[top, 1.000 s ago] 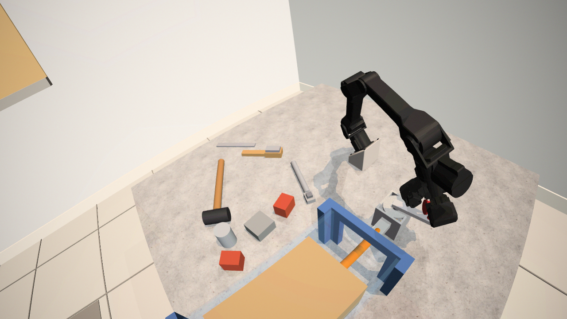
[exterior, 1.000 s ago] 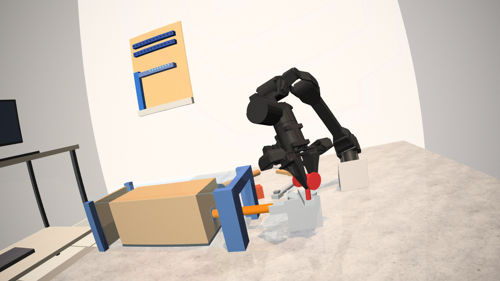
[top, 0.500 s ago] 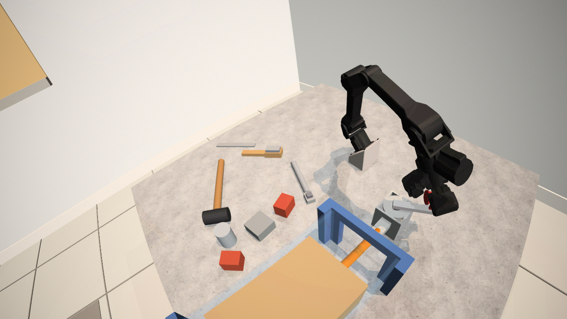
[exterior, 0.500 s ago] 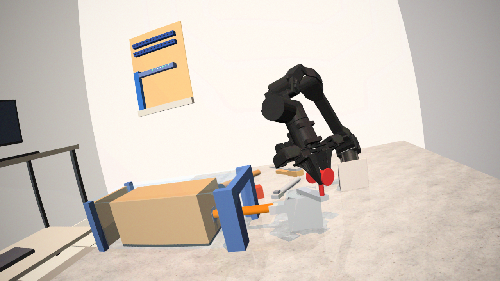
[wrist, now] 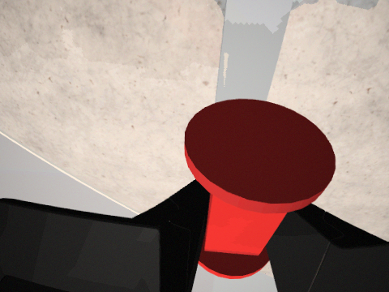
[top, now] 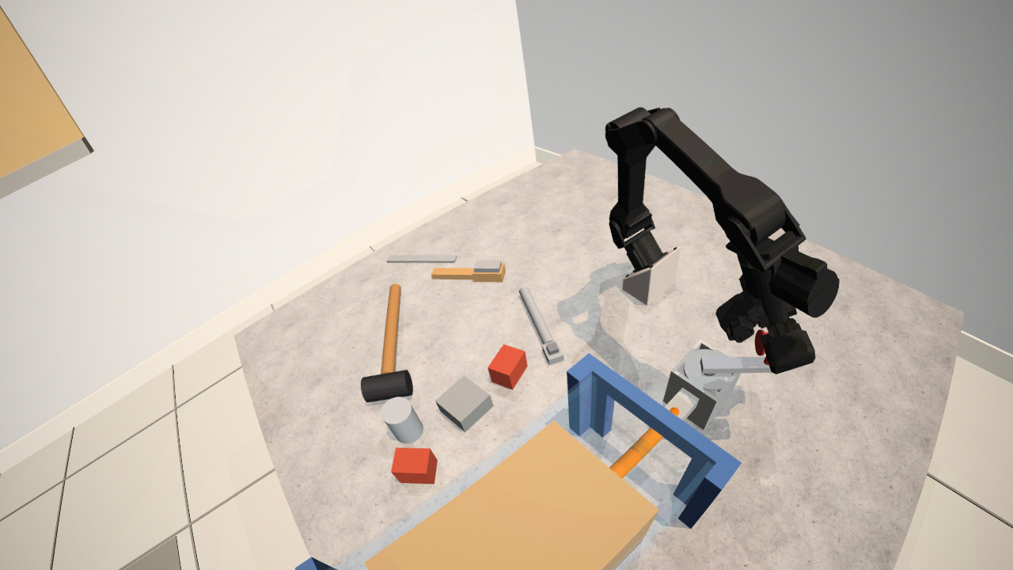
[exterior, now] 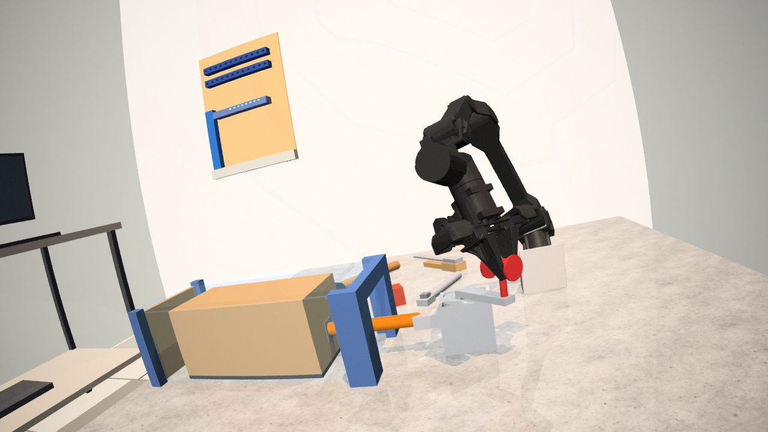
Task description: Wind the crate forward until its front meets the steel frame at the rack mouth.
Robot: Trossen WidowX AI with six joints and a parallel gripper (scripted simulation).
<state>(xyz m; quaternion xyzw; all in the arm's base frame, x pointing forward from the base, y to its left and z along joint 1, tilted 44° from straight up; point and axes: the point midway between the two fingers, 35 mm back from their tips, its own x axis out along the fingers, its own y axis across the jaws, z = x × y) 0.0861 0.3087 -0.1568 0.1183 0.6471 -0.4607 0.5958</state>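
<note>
The crank handle is 40 mm ahead of my gripper tip, 40 mm to the right of it and 30 mm below it. Round my gripper tip: blue steel frame (240 mm ahead, 70 mm to the right, 30 mm below); then red knob (10 mm ahead, 10 mm to the right); then grey winch (70 mm ahead, 90 mm to the right, 100 mm below).
</note>
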